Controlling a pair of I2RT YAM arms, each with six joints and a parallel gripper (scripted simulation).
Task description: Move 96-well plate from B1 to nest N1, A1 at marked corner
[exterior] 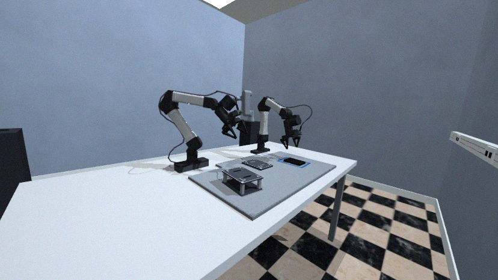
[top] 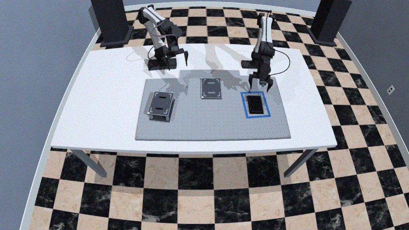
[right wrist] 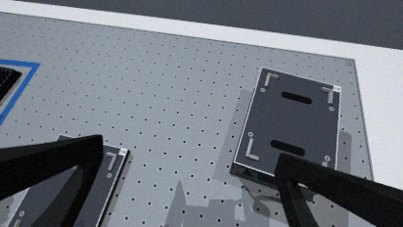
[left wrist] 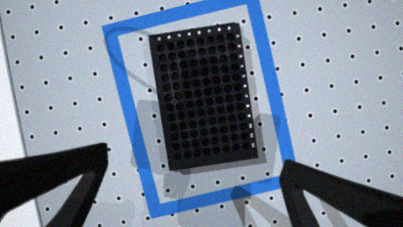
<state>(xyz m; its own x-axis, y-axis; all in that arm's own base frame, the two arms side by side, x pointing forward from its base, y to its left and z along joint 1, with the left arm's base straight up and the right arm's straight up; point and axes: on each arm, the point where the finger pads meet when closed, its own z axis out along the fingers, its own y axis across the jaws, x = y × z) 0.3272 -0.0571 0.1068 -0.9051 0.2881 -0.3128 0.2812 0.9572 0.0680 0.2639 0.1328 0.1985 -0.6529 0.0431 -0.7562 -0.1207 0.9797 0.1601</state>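
Note:
Right now the 96-well plate is 450 mm to the left of my right hand, 210 mm below it and 100 mm ahead of it.
Right now my left hand is 9 cm above the 96-well plate, 4 cm short of it and 1 cm to the left of it.

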